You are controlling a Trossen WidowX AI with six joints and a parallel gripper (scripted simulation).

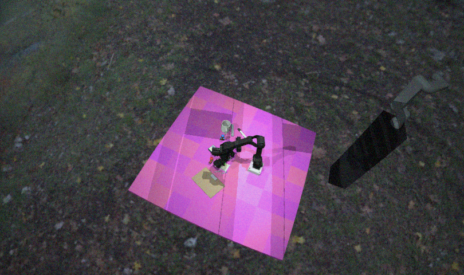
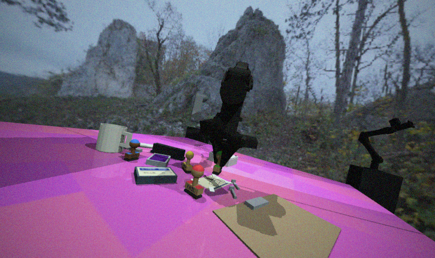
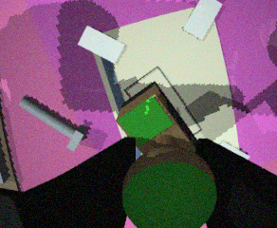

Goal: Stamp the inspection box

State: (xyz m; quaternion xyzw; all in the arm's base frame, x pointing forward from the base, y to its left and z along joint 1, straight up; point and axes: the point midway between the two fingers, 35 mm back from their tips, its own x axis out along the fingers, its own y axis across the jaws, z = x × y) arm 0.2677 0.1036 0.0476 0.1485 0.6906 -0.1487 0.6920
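My gripper tip is now 5 cm above the white card and 1 cm to the left of it. The rest, counted from my gripper tip: red-knobbed stamp: 10 cm ahead, 3 cm below; yellow-knobbed stamp: 10 cm to the right, 3 cm below; green-knobbed stamp: right at my gripper tip.
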